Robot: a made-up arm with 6 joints. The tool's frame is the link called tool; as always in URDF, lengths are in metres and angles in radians. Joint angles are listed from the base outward. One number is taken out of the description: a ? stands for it. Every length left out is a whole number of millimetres.
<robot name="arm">
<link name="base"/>
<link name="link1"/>
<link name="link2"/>
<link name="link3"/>
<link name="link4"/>
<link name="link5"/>
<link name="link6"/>
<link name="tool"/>
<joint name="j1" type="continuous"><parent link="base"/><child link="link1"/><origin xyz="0.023 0.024 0.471" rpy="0.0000 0.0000 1.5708"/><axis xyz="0 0 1"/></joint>
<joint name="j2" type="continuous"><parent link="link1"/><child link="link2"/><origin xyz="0.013 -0.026 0.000" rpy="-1.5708 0.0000 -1.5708"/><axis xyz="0 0 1"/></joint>
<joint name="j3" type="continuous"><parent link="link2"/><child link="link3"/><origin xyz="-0.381 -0.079 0.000" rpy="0.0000 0.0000 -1.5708"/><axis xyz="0 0 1"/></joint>
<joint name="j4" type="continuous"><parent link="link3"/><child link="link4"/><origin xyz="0.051 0.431 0.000" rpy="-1.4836 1.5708 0.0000"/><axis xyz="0 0 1"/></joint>
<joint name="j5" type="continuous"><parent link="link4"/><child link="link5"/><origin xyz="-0.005 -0.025 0.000" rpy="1.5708 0.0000 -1.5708"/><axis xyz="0 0 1"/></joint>
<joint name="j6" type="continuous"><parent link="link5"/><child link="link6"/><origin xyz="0.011 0.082 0.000" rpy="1.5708 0.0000 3.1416"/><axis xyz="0 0 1"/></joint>
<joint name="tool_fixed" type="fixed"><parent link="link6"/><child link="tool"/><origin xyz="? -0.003 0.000" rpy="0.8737 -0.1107 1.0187"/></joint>
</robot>
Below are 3 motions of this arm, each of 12 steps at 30 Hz.
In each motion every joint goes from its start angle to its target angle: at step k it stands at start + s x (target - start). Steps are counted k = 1, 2, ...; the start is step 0. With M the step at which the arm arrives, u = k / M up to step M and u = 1 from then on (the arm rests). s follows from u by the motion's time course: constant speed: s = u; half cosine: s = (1 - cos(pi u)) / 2; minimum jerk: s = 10 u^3 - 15 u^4 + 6 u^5.
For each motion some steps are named. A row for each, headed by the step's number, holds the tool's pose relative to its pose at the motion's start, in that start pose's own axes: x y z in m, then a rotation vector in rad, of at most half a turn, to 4 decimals.
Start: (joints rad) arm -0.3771 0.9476 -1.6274 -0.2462 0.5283 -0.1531
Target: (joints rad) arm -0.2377 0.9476 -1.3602 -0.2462 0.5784 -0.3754
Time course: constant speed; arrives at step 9
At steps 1, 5, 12:
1: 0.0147 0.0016 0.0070 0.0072 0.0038 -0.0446
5: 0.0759 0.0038 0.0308 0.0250 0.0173 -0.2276
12: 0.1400 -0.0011 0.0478 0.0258 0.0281 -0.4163

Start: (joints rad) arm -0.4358 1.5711 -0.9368 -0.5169 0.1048 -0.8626
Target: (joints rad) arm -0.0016 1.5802 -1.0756 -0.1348 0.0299 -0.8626
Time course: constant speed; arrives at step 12
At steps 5, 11, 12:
5: -0.0611 0.0397 -0.0767 -0.1390 -0.0238 0.1434
11: -0.1214 0.0715 -0.1853 -0.3280 -0.0226 0.3015
12: -0.1299 0.0749 -0.2048 -0.3614 -0.0191 0.3259

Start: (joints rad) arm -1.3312 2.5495 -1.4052 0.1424 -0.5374 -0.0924
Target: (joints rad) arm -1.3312 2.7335 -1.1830 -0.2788 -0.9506 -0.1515
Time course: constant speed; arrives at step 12
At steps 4, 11, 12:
4: 0.0424 -0.0450 0.0286 -0.0608 -0.0674 -0.1289
11: 0.1133 -0.1370 0.0607 -0.2007 -0.0995 -0.3555
12: 0.1226 -0.1514 0.0633 -0.2234 -0.0949 -0.3861

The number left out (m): -0.020
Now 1 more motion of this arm.
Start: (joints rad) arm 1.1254 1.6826 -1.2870 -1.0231 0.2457 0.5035
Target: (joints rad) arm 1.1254 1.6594 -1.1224 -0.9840 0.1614 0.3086
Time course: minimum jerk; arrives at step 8
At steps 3, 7, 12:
3: 0.0181 -0.0058 0.0046 -0.0109 -0.0162 -0.0584
7: 0.0644 -0.0241 0.0150 -0.0452 -0.0560 -0.2039
12: 0.0654 -0.0246 0.0152 -0.0461 -0.0568 -0.2071

